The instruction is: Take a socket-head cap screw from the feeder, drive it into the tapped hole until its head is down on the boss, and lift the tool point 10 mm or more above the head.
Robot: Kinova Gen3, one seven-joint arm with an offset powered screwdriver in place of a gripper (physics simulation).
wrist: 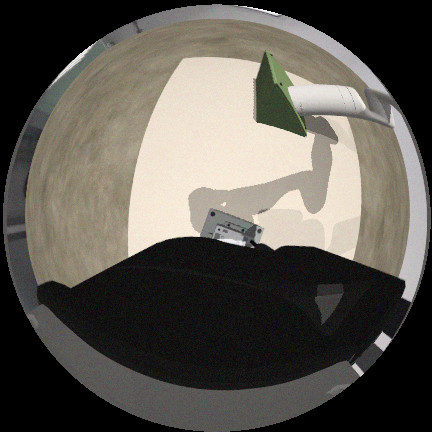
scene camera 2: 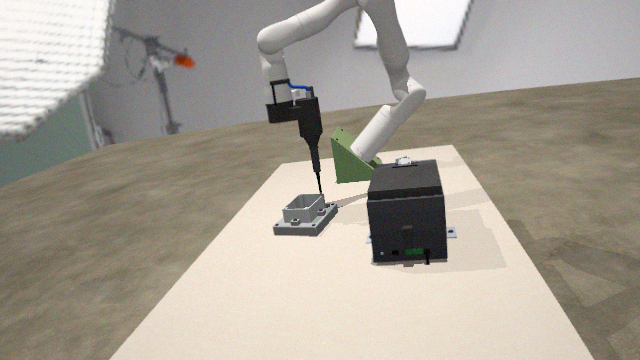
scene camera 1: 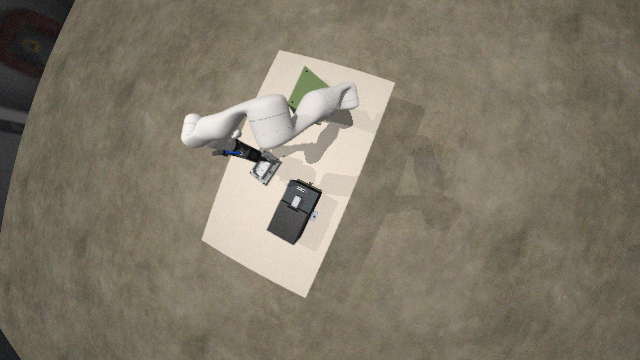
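The screwdriver (scene camera 1: 266,160) (scene camera 2: 321,192) points down, its thin bit ending at the far right corner of the grey open-topped box (scene camera 1: 262,169) (scene camera 2: 300,215) (wrist: 229,233). The box stands on a grey base plate (scene camera 2: 295,231) (wrist: 212,221) with small holes in its corners. In the wrist view the black tool body hides most of the box. The bit's tip is too small to tell whether it touches the corner or carries a screw. No cap screw can be made out. The black feeder (scene camera 1: 287,222) (scene camera 2: 407,220) stands to the right of the plate in the second scene view.
A green wedge-shaped mount (scene camera 1: 303,91) (scene camera 2: 350,167) (wrist: 275,102) bears the white arm (scene camera 1: 270,120) (scene camera 2: 380,132) (wrist: 325,99) behind the box and feeder. All stand on a pale table top (scene camera 1: 250,240) (scene camera 2: 300,300) (wrist: 200,125). Small metal tabs stick out at the feeder's sides.
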